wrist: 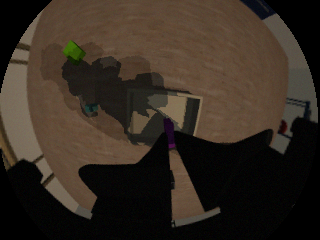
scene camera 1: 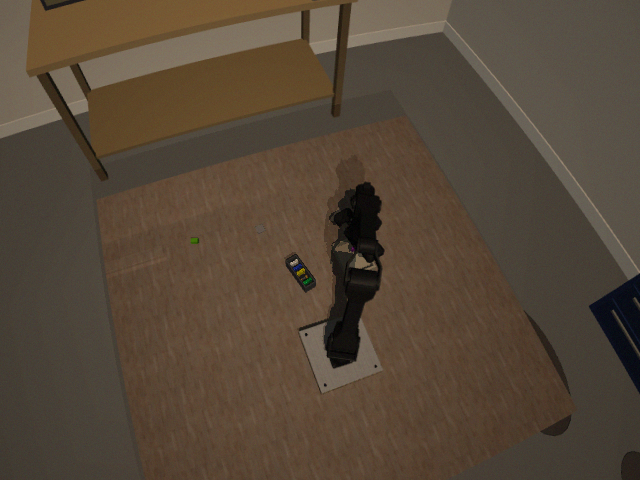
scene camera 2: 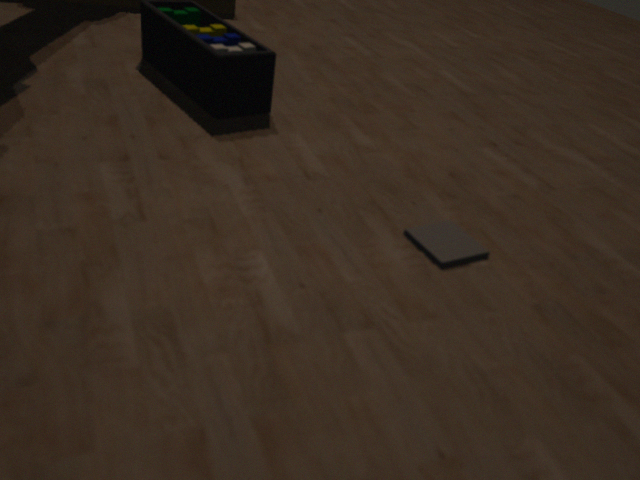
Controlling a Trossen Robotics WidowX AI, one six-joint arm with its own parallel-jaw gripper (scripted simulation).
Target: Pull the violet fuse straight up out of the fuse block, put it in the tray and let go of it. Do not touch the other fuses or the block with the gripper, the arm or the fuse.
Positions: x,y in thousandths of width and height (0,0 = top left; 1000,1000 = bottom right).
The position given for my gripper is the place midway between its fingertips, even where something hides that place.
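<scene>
There's a violet fuse being carried by my gripper (wrist: 530,565), and you'd also see a beige tray (wrist: 458,456) here.
</scene>
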